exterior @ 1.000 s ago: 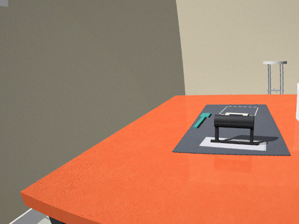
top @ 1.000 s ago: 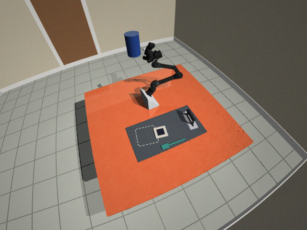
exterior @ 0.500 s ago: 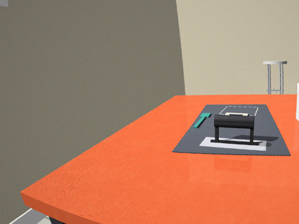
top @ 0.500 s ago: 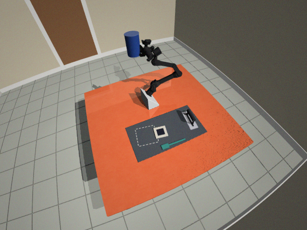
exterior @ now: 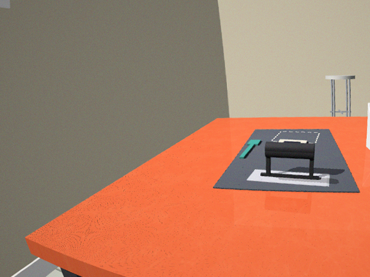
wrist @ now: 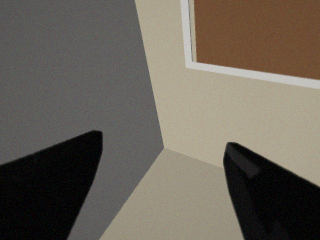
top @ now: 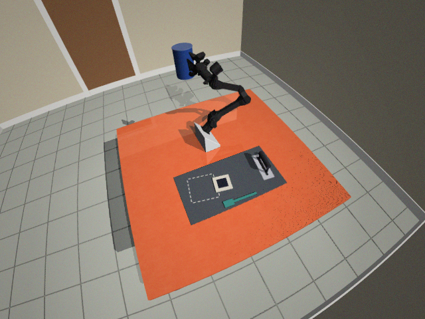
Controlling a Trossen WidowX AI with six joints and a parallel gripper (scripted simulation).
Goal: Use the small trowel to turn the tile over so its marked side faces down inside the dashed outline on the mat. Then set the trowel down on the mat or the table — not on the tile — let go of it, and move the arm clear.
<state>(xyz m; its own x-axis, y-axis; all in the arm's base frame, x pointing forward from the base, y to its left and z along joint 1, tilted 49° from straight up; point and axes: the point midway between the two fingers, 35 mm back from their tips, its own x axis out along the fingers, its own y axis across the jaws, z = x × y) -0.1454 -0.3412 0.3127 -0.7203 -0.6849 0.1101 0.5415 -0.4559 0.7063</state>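
Now: the trowel 59 cm ahead of my gripper tip, 26 cm to the left of it and 50 cm below it. Also, from my gripper tip: dark grey mat: 62 cm ahead, 2 cm to the left, 56 cm below; then tile: 62 cm ahead, 4 cm to the right, 54 cm below; then teal flat tool: 76 cm ahead, 54 cm below.
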